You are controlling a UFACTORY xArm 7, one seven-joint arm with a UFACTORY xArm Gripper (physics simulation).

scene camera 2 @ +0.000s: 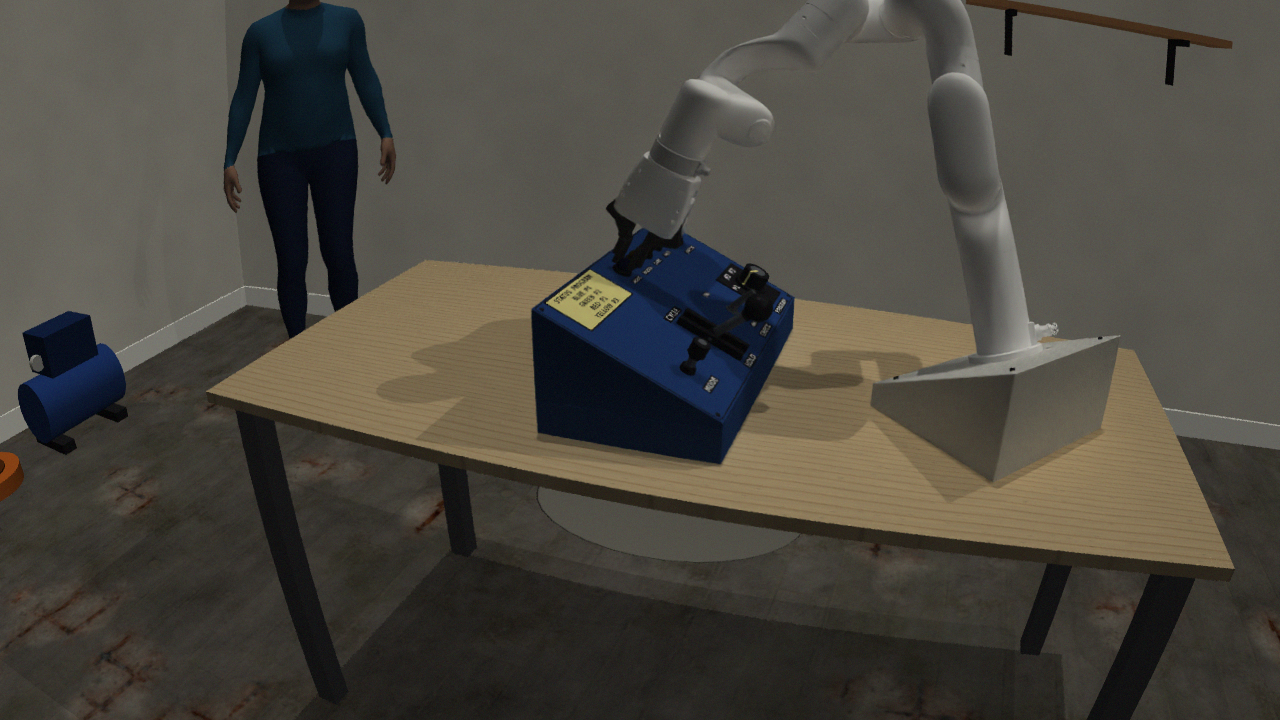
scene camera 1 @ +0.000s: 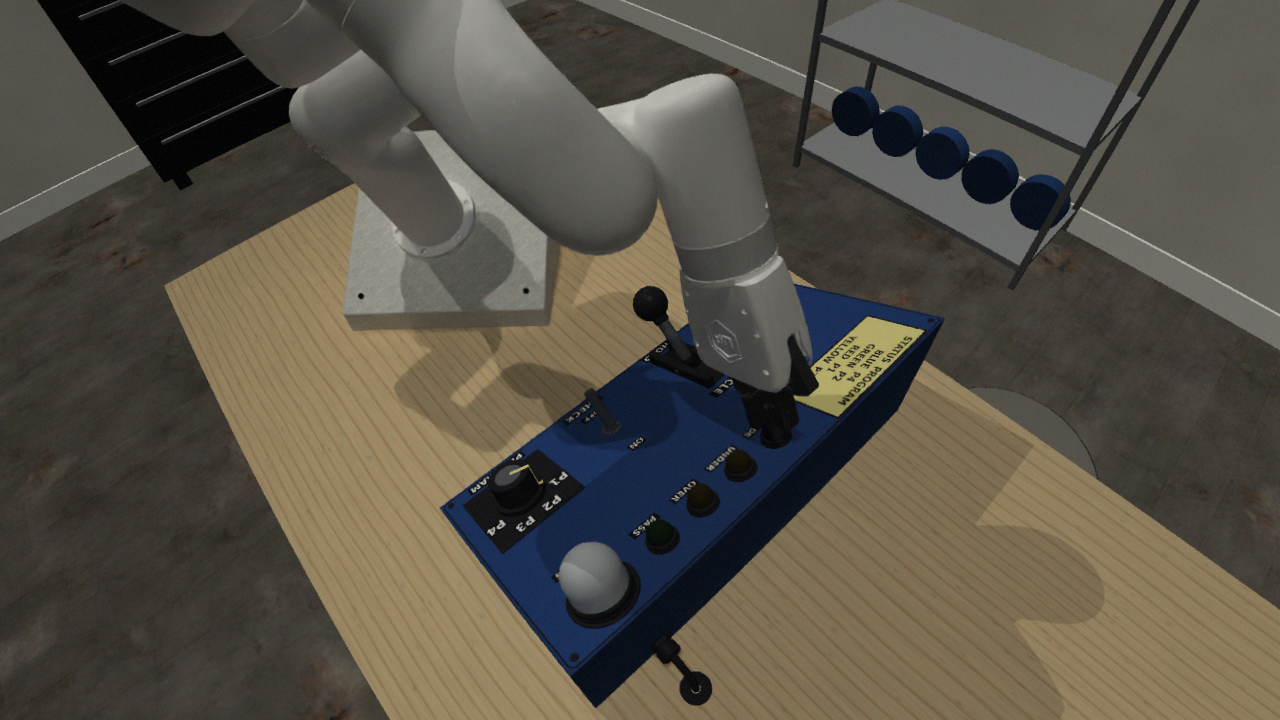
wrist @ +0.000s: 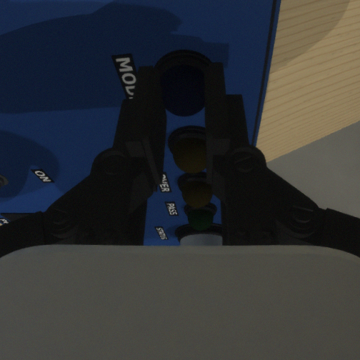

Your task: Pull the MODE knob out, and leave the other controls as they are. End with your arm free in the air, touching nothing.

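Places are measured from the arm's base along level axes (x back, y left, z down), in centimetres.
Where they show: gripper, fingertip midpoint: (scene camera 2: 624, 264) (scene camera 1: 775, 425); arm's base at its link origin: (scene camera 2: 1006, 356) (scene camera 1: 434, 219).
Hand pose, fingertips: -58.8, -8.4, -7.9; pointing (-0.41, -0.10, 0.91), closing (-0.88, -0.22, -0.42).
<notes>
Things, the pixels of their top centre, and the offset from my fingertips, as dx, dy, dz. "spot": a spot on its surface instead.
- small black upright knob at its top centre: (scene camera 2: 699, 338) +12.2, +18.8, +3.6
- label at its top centre: (scene camera 2: 711, 382) +13.9, +19.2, +9.4
- ball-ended lever at its top centre: (scene camera 1: 649, 291) (scene camera 2: 759, 293) +19.8, +8.2, +0.8
- toggle at its top centre: (scene camera 1: 598, 398) (scene camera 2: 743, 287) +17.5, -4.6, +4.4
- rotary selector at its top centre: (scene camera 1: 509, 475) (scene camera 2: 754, 265) +19.2, -16.5, +4.3
- green lamp at a spot on its surface: (scene camera 1: 661, 535) spot: +2.5, -14.7, -0.6
- white dome at a spot on its surface: (scene camera 1: 594, 578) spot: +4.1, -21.2, -3.4
- side crank at a spot on its surface: (scene camera 1: 684, 669) spot: -3.5, -20.0, +14.0
My gripper (scene camera 1: 773, 424) (scene camera 2: 628, 265) (wrist: 183, 91) is shut on a dark blue domed cap (wrist: 184, 99) in a black collar, at the far edge of the blue sloped panel (scene camera 1: 644, 479) (scene camera 2: 617, 394). In the wrist view a label partly covered by a finger, reading MOD, is beside this cap; the fingers stand on both sides of it. In scene camera 2, a small black upright knob (scene camera 2: 698, 347) stands near the panel's low front corner, by a label (scene camera 2: 711, 384) that seems to read MODE. The arm hides this knob in scene camera 1.
The ball-ended lever (scene camera 1: 650, 303) (scene camera 2: 757, 306) stands in a slot close to the gripper body. The panel also bears a toggle (scene camera 1: 603, 411), a rotary selector (scene camera 1: 517, 486), amber lamps (scene camera 1: 702, 497), a green lamp (scene camera 1: 661, 535) and a white dome (scene camera 1: 594, 578). A side crank (scene camera 1: 684, 669) sticks out.
</notes>
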